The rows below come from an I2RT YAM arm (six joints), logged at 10 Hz.
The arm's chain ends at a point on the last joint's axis. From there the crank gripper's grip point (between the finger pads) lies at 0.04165 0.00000 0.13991 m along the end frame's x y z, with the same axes.
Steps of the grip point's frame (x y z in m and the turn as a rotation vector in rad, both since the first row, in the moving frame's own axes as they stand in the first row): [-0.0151 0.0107 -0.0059 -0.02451 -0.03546 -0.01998]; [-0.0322 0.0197 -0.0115 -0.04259 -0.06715 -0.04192]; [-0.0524 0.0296 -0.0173 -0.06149 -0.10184 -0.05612]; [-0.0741 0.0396 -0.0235 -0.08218 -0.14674 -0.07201]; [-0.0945 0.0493 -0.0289 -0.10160 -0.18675 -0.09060]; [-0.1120 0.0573 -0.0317 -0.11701 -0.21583 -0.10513]
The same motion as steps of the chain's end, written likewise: [-0.0101 0.0080 -0.0073 -0.02451 -0.03546 -0.01998]; [-0.0228 0.0152 -0.0139 -0.04259 -0.06715 -0.04192]; [-0.0382 0.0228 -0.0206 -0.06149 -0.10184 -0.05612]; [-0.0535 0.0302 -0.0277 -0.08218 -0.14674 -0.07201]; [-0.0684 0.0374 -0.0337 -0.10160 -0.18675 -0.09060]; [-0.0818 0.0433 -0.0366 -0.11701 -0.21583 -0.10513]
